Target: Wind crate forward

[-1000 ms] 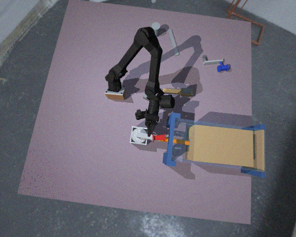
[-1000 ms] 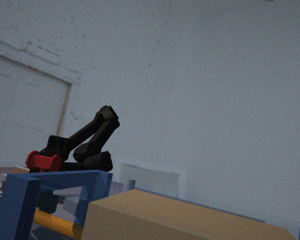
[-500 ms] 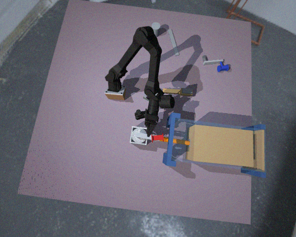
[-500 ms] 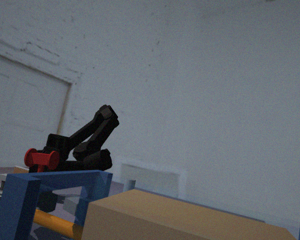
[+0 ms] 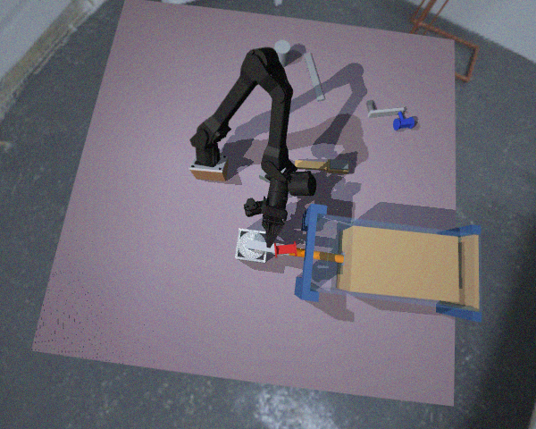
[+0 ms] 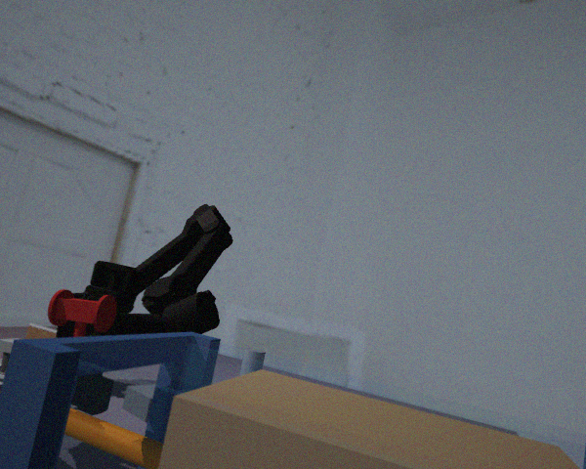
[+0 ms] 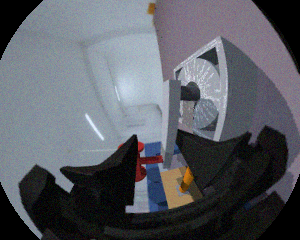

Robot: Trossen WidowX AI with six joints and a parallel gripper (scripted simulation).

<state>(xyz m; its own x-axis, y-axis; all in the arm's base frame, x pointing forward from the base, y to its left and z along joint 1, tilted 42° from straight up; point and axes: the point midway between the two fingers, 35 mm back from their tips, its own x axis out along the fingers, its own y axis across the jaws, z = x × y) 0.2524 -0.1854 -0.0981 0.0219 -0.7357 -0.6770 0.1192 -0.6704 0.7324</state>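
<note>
Right now my gripper tip is 10 mm short of the red-knobbed crank handle and 10 mm above it. Round my gripper tip: red knob (50 mm ahead, 20 mm above); then blue steel frame (110 mm ahead, 20 mm to the left, 30 mm below); then grey block (40 mm behind, 260 mm to the left, 120 mm below).
</note>
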